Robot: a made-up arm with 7 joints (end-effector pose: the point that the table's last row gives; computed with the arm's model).
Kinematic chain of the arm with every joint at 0, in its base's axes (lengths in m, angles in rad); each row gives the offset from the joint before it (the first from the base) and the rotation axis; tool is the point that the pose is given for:
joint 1: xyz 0 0 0.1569 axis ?
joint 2: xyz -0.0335 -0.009 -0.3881 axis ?
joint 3: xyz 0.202 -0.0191 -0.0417 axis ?
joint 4: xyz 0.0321 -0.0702 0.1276 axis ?
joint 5: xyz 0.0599 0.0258 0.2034 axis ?
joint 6: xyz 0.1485 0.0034 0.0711 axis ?
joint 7: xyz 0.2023 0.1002 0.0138 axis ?
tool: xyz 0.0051 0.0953 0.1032
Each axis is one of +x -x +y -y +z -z.
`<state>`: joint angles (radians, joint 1 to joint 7).
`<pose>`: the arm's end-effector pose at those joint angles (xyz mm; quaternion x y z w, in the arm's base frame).
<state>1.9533 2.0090 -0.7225 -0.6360 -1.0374 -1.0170 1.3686</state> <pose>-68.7 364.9 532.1 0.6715 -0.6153 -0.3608 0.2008</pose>
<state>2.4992 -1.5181 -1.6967 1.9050 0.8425 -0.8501 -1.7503</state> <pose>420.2 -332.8 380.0 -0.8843 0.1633 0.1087 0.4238</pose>
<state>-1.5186 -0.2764 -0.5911 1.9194 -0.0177 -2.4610 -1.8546</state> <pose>-278.3 -453.8 38.2 0.6772 0.2790 -0.5575 0.3909</pose>
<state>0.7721 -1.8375 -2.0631 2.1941 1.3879 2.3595 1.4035</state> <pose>-81.3 113.7 7.7 -0.1853 0.5500 0.8110 0.0740</pose>
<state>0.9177 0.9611 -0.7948 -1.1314 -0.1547 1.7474 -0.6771</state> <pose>705.8 118.8 304.3 0.8697 0.4256 -0.2397 0.0718</pose>
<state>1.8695 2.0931 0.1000 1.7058 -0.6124 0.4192 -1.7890</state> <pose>-64.6 252.7 774.4 0.2471 0.8239 0.2731 0.4309</pose>
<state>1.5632 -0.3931 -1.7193 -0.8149 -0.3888 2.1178 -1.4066</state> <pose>330.5 -347.9 591.8 0.7316 0.6118 0.2287 0.1953</pose>
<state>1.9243 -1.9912 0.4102 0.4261 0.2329 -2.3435 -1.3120</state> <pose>299.2 -367.6 559.9 -0.1001 -0.3661 0.9058 0.1881</pose>
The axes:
joint 1: -y
joint 2: -x
joint 3: +z
joint 4: +x
joint 5: +z
joint 6: -y
joint 7: +y

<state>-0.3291 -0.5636 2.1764 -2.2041 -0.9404 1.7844 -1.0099</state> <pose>-291.3 205.1 -281.7 -0.0042 0.6450 0.0917 0.7586</pose>
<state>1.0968 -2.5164 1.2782 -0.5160 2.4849 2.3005 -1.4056</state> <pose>757.6 -183.3 -71.2 -0.3151 -0.5404 -0.4445 0.6412</pose>
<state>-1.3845 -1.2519 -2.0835 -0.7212 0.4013 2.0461 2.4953</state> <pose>-496.3 -426.6 -474.8 -0.0773 -0.8673 0.4530 0.1911</pose>
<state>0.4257 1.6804 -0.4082 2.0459 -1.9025 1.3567 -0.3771</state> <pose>148.9 -175.2 389.4 -0.2489 -0.5198 -0.7543 0.3145</pose>
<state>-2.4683 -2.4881 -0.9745 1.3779 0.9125 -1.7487 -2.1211</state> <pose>-456.3 -116.3 725.6 -0.3621 -0.1628 -0.9151 0.0707</pose>
